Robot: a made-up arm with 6 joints. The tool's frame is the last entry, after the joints. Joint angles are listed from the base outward. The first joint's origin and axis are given. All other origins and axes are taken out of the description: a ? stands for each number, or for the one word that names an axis. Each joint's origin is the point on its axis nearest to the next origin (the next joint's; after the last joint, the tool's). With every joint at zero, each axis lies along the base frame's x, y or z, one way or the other. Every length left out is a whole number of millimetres.
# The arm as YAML. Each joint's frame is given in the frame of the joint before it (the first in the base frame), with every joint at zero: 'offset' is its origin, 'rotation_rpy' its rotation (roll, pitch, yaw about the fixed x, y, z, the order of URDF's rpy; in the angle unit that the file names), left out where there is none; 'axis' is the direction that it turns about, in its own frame. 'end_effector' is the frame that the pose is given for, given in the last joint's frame.
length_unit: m
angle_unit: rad
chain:
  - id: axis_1
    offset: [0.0, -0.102, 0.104]
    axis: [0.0, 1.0, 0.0]
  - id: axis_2
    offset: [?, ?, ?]
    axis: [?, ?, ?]
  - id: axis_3
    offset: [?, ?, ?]
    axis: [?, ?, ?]
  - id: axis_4
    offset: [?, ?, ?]
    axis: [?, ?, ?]
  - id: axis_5
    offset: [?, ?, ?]
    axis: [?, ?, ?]
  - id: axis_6
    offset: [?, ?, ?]
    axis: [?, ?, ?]
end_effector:
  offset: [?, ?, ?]
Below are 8 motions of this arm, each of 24 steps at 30 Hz.
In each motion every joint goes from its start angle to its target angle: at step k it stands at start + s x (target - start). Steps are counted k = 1, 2, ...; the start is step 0. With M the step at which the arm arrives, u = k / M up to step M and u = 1 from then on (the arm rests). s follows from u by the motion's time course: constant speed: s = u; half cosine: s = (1 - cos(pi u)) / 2; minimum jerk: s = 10 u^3 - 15 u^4 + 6 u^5.
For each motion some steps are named. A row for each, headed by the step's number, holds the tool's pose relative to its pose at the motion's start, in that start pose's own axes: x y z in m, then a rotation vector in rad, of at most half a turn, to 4 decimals.
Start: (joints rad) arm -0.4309 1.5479 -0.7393 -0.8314 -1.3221 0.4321
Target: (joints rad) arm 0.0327 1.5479 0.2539 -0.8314 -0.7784 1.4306
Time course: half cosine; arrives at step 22
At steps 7, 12, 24:
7: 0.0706 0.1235 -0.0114 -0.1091 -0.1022 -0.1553
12: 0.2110 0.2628 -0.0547 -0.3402 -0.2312 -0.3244
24: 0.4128 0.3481 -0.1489 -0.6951 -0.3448 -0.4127

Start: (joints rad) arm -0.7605 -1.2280 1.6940 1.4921 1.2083 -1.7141
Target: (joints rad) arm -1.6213 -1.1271 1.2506 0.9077 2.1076 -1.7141
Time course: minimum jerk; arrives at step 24
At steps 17, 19, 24:
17: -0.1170 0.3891 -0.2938 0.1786 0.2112 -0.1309
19: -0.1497 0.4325 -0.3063 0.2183 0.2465 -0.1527
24: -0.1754 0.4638 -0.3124 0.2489 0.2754 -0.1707

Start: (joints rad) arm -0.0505 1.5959 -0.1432 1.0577 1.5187 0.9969
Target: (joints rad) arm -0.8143 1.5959 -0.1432 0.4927 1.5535 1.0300
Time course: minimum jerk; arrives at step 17
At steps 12, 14, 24:
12: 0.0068 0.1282 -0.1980 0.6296 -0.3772 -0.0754
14: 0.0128 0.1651 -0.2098 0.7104 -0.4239 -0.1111
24: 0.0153 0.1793 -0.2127 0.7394 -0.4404 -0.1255

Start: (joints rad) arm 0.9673 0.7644 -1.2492 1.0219 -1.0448 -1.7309
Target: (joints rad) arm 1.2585 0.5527 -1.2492 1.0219 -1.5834 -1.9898
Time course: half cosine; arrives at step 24
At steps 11, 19, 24:
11: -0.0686 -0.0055 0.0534 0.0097 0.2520 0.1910
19: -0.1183 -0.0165 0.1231 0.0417 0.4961 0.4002
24: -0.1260 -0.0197 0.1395 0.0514 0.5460 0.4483

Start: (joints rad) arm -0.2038 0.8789 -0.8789 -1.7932 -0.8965 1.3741
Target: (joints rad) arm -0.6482 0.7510 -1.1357 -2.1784 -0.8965 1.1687
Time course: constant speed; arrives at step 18
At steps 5, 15, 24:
5: -0.0409 -0.0718 0.0197 0.0262 0.0737 0.1796
15: -0.0681 -0.2120 0.0556 -0.0217 0.2487 0.5359
24: -0.0634 -0.2478 0.0674 -0.0624 0.3064 0.6371

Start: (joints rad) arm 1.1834 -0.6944 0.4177 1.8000 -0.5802 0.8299
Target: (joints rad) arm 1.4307 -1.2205 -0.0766 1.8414 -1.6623 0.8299
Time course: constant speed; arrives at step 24
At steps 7, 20, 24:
7: 0.0703 0.0706 0.0632 0.3473 0.1138 -0.2320
20: 0.2995 0.0842 0.1812 0.8494 0.4606 -0.7648
24: 0.3895 0.0598 0.1872 0.9508 0.5877 -0.9614

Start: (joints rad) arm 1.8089 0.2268 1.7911 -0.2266 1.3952 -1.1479
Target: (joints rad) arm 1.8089 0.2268 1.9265 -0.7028 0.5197 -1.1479
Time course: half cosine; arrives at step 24
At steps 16, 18, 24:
16: 0.0135 -0.1610 -0.0126 0.0461 -0.2726 0.7351
18: 0.0218 -0.1878 -0.0136 0.0391 -0.2988 0.8427
24: 0.0369 -0.2266 -0.0135 0.0237 -0.3302 0.9966

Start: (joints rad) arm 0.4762 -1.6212 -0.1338 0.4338 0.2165 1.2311
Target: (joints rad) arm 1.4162 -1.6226 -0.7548 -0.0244 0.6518 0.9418
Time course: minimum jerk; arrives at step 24
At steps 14, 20, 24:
14: -0.0956 0.1196 -0.1584 0.1590 -0.0669 -0.3609
20: -0.0906 0.2295 -0.2497 0.1078 -0.0986 -0.5312
24: -0.0875 0.2424 -0.2605 0.0969 -0.1000 -0.5505

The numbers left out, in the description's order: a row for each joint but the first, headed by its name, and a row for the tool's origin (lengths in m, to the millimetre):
axis_2: xyz -0.064 0.0 0.292, axis 0.0 0.0 -1.0
axis_3: xyz 0.101 -0.019 0.0, axis 0.0 1.0 0.0
axis_4: xyz -0.266 0.0 -0.014, axis 0.0 0.0 -1.0
axis_5: xyz -0.257 -0.114 0.0, axis -1.0 0.0 0.0
axis_6: xyz 0.0 0.194 -0.119, axis 0.0 -1.0 0.0
tool: xyz -0.212 0.0 -0.047

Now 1 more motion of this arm.
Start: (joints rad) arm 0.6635 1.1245 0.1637 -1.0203 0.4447 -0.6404
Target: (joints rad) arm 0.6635 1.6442 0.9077 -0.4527 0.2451 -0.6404
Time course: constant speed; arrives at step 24
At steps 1, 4, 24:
1: -0.0130 0.0167 0.0241 0.0503 0.0312 -0.0062
4: -0.0466 0.0604 0.1028 0.2016 0.1232 -0.0251
24: -0.0799 0.0271 0.6904 1.2084 0.6930 -0.1256

